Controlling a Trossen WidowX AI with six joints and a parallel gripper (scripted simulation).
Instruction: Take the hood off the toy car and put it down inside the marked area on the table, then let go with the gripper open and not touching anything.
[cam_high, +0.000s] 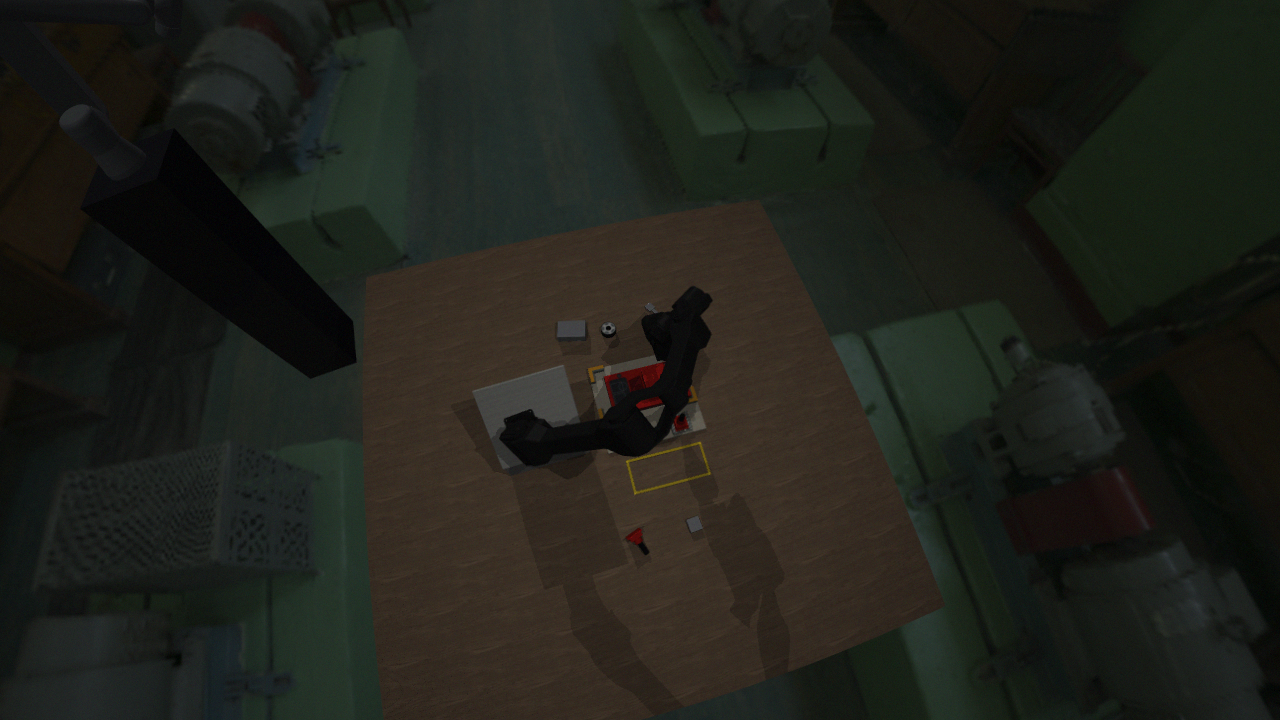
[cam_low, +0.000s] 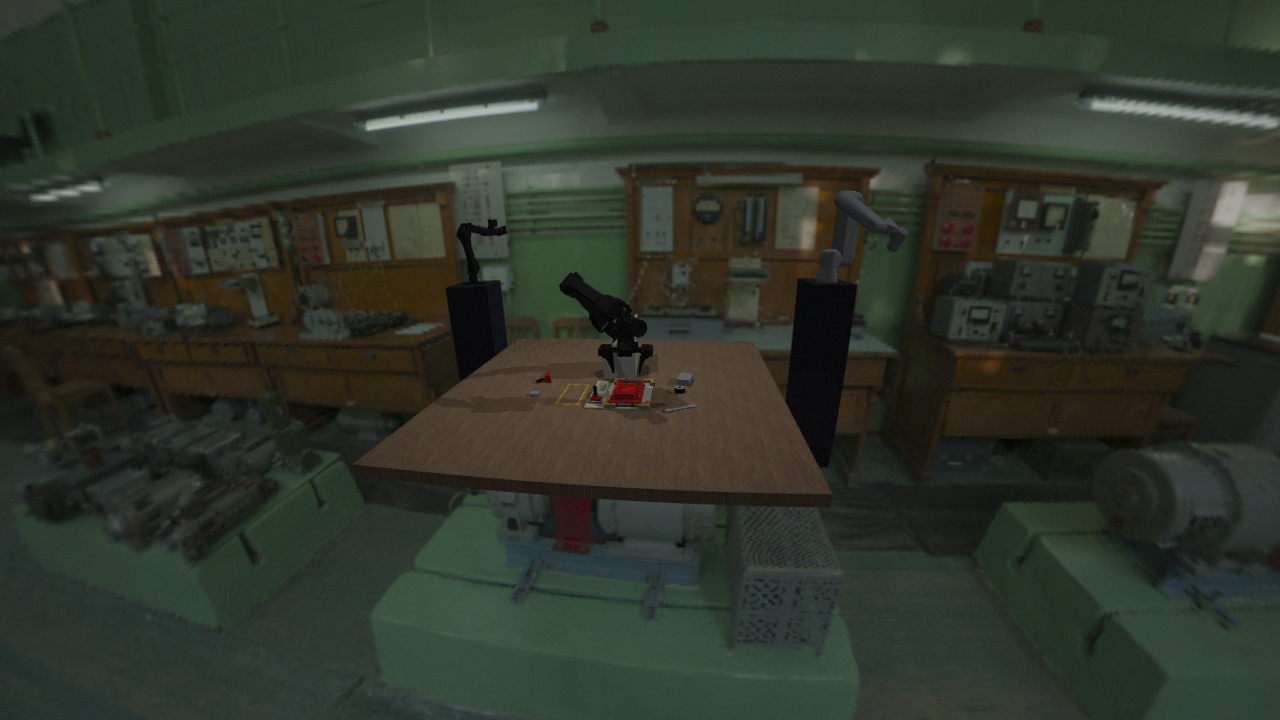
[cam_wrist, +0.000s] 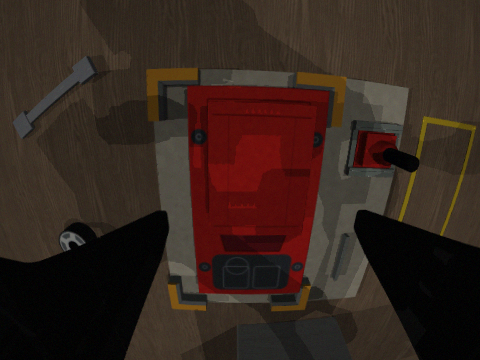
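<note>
The red hood lies 7 cm below my gripper tip. Round my gripper tip: wrench (8 cm ahead, 18 cm to the left, 10 cm below); wheel (7 cm behind, 20 cm to the left, 10 cm below).
</note>
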